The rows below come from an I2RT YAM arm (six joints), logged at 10 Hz.
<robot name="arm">
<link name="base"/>
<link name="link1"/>
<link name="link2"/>
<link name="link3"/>
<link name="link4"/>
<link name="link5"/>
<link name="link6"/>
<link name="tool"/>
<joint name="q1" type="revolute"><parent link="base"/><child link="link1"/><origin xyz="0.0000 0.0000 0.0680" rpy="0.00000 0.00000 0.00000"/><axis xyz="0 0 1"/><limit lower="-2.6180" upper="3.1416"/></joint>
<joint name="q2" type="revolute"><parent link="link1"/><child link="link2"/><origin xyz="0.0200 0.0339 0.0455" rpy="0.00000 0.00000 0.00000"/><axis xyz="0 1 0"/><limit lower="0.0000" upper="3.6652"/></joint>
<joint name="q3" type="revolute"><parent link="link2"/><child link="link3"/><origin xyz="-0.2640 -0.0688 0.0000" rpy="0.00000 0.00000 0.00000"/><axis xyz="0 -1 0"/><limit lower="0.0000" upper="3.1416"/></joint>
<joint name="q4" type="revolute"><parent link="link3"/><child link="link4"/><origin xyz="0.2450 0.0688 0.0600" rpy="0.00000 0.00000 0.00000"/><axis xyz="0 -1 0"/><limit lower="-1.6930" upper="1.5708"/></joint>
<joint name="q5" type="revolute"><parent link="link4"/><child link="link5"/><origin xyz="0.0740 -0.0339 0.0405" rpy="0.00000 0.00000 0.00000"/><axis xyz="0 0 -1"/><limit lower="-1.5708" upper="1.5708"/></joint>
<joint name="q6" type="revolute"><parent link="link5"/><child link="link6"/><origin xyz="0.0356 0.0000 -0.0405" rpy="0.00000 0.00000 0.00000"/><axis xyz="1 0 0"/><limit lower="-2.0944" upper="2.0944"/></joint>
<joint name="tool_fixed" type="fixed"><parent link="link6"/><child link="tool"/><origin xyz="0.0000 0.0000 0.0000" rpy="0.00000 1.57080 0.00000"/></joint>
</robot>
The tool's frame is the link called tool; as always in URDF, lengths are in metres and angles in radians.
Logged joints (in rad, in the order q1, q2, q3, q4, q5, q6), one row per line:
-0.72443, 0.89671, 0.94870, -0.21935, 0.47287, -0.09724
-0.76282, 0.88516, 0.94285, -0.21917, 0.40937, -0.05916
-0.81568, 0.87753, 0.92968, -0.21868, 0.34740, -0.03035
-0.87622, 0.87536, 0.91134, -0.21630, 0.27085, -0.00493
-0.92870, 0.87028, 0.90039, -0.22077, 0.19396, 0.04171
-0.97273, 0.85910, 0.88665, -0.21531, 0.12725, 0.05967
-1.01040, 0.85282, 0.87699, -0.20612, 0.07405, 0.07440
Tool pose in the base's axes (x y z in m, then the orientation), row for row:
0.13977, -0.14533, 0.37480, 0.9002, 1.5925, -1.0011
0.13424, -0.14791, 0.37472, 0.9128, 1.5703, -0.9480
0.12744, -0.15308, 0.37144, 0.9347, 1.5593, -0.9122
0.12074, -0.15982, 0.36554, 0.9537, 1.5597, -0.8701
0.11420, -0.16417, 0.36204, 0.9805, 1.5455, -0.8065
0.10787, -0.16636, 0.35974, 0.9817, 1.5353, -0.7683
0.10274, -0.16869, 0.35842, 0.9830, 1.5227, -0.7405
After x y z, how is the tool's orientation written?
As a rotation vector, in radians.
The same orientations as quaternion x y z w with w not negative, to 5 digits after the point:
0.37287, 0.65962, -0.41466, 0.50392
0.38066, 0.65485, -0.39534, 0.51959
0.39085, 0.65203, -0.38144, 0.52592
0.39948, 0.65331, -0.36446, 0.52988
0.41252, 0.65024, -0.33932, 0.54026
0.41468, 0.64853, -0.32454, 0.54966
0.41668, 0.64544, -0.31388, 0.55791

